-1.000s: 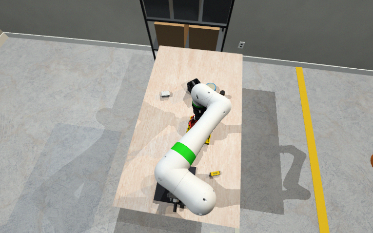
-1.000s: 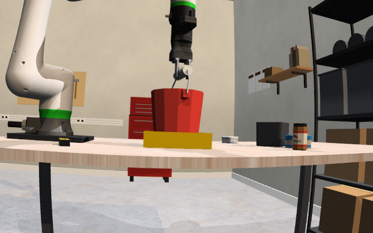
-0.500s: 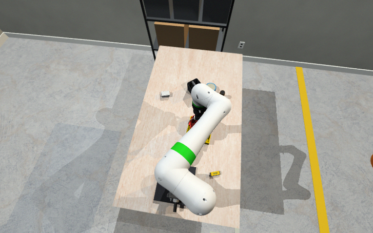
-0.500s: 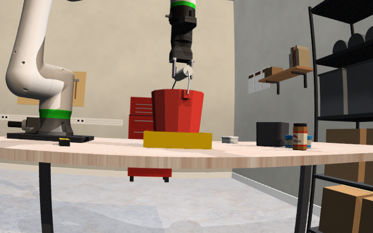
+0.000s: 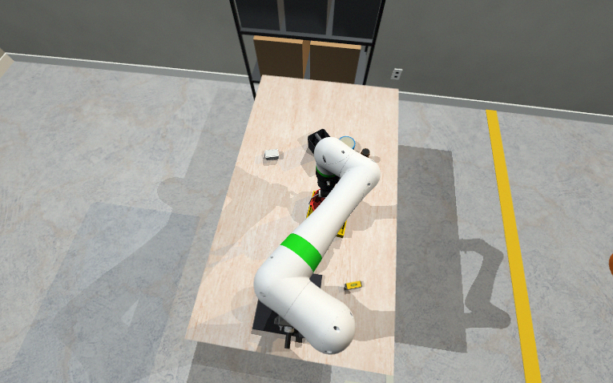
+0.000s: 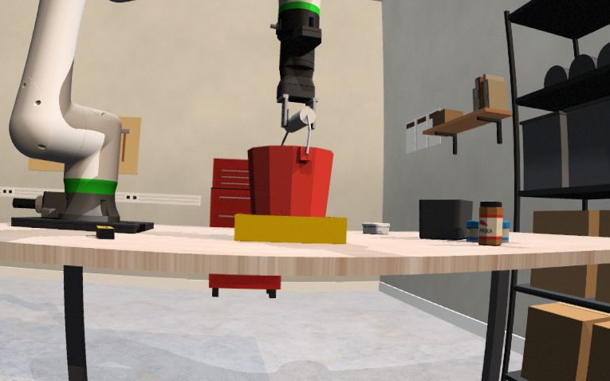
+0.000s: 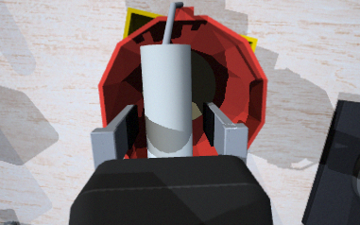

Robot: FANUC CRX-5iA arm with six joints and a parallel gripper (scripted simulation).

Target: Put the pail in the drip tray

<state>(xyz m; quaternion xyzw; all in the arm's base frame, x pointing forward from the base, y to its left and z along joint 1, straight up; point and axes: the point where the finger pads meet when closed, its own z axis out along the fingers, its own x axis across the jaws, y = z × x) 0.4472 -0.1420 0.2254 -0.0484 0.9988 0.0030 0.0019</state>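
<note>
My hand is 9 cm above the red pail and 1 cm past it. Also, from my hand: small grey block 34 cm to the left, 32 cm ahead, 23 cm below; spice jar 34 cm ahead, 20 cm below, 18 cm to the right; yellow drip tray 23 cm below, 1 cm behind.
</note>
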